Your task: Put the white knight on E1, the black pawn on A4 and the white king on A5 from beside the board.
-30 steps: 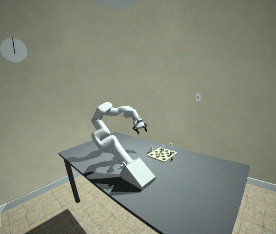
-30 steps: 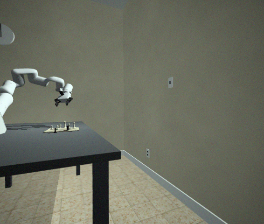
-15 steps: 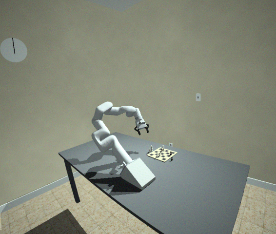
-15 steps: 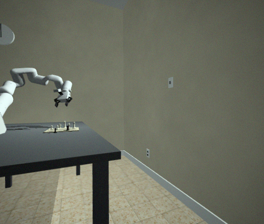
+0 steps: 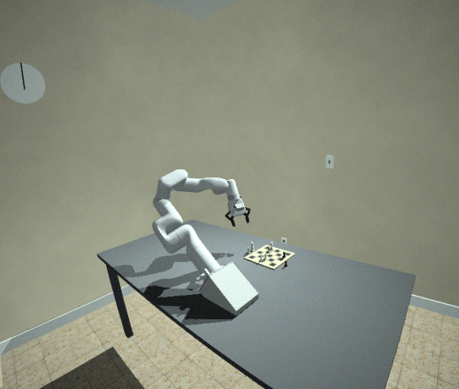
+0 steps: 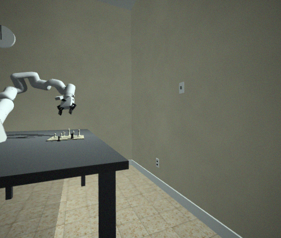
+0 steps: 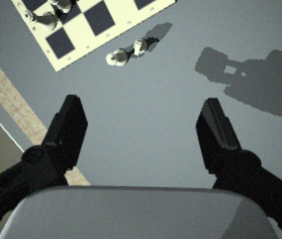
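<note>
Right now my hand is 30 mm short of the white king, 60 mm to the left of it and 160 mm above it. Round my hand: black pawn: 40 mm behind, 330 mm to the right, 170 mm below; then white knight: 10 mm behind, 50 mm to the right, 170 mm below; then chessboard: 10 mm ahead, 200 mm to the right, 180 mm below.
</note>
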